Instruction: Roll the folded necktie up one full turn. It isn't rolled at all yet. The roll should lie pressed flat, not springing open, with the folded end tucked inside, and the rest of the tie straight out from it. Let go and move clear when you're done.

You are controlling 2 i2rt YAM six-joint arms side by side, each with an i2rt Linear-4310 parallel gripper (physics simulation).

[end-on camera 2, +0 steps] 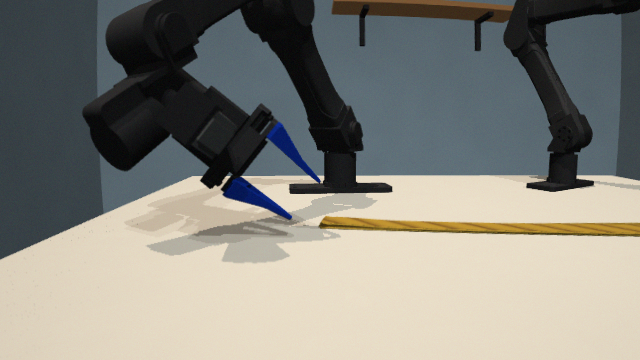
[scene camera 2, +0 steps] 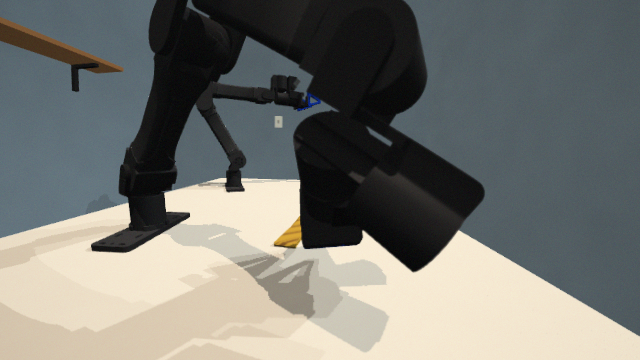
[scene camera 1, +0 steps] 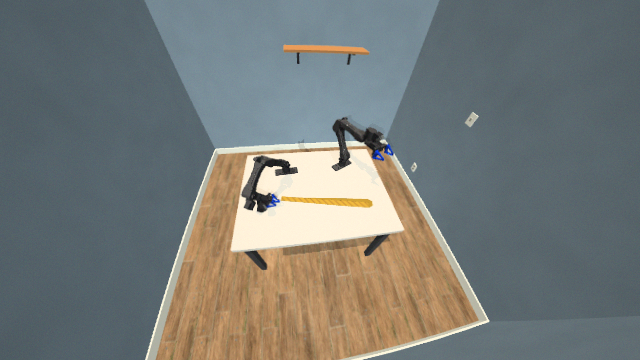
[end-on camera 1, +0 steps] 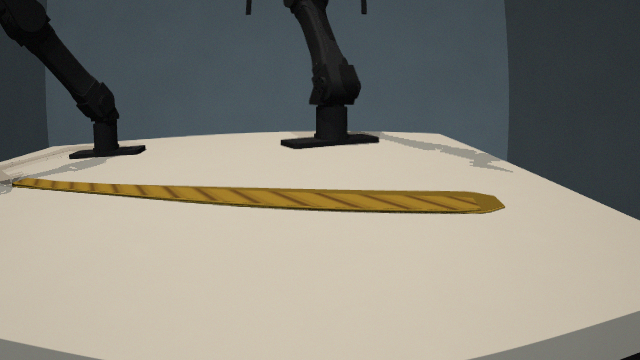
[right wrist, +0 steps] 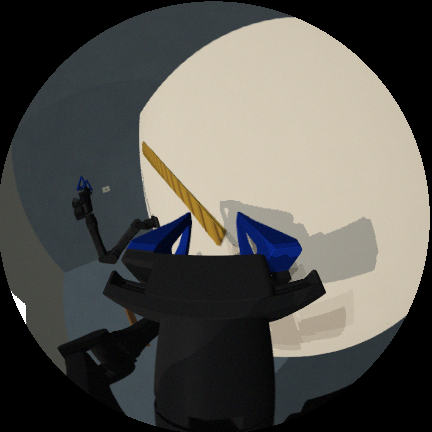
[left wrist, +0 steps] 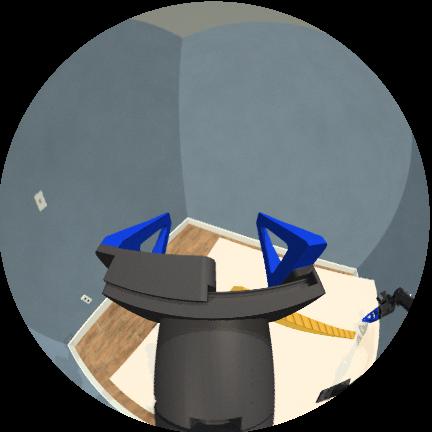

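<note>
A gold striped necktie (scene camera 1: 327,202) (end-on camera 1: 250,197) (end-on camera 2: 450,227) (right wrist: 182,190) lies flat and straight on the table, with no roll in it. Its narrow end is at the left in scene camera 1, its wide, pointed end at the right. My right gripper (scene camera 1: 276,201) (end-on camera 2: 305,200) (right wrist: 213,216) is partly open and empty. It is tilted and points toward the narrow end from just beyond it; its lower fingertip is low over the table, apart from the tie in end-on camera 2. My left gripper (scene camera 1: 384,152) (left wrist: 213,217) is wide open and empty, raised far from the tie.
The white table (scene camera 1: 310,230) bears both arm bases behind the tie: the left arm's base (scene camera 1: 342,165) (end-on camera 1: 330,141) and the right arm's base (scene camera 1: 286,171) (end-on camera 2: 340,188). An orange shelf (scene camera 1: 325,49) hangs on the back wall. In scene camera 2, the right arm covers most of the tie.
</note>
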